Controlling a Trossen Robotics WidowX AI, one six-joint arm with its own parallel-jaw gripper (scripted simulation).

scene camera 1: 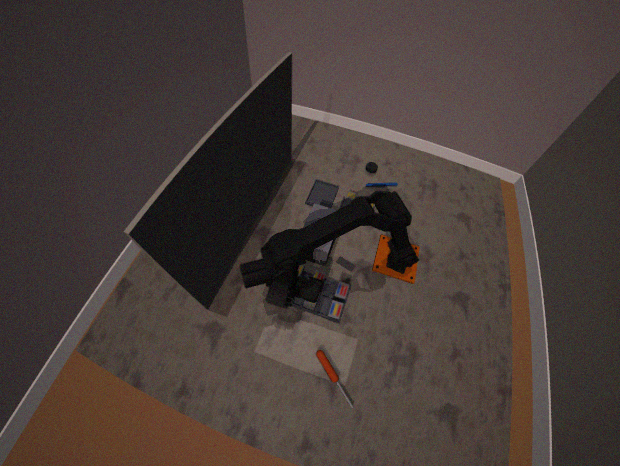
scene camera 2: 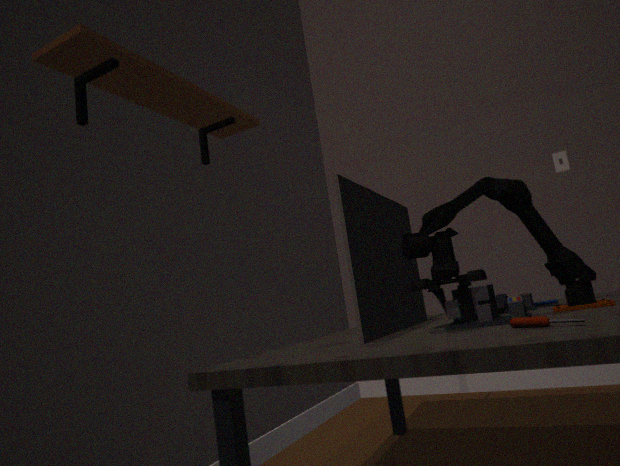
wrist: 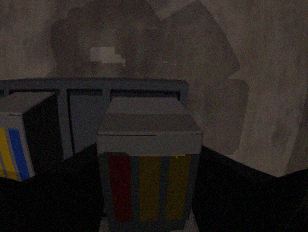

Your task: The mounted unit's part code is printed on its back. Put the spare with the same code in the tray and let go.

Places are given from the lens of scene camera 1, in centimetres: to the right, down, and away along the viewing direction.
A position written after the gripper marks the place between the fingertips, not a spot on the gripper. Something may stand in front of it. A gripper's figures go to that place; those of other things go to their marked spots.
gripper [scene camera 1: 287, 290]: -7, 17, 77
grey spare rack [scene camera 1: 328, 289]: 6, 18, 81
tall black panel [scene camera 1: 194, 225]: -26, -2, 56
The marked spots on the grey spare rack and the tall black panel are 45 cm apart.
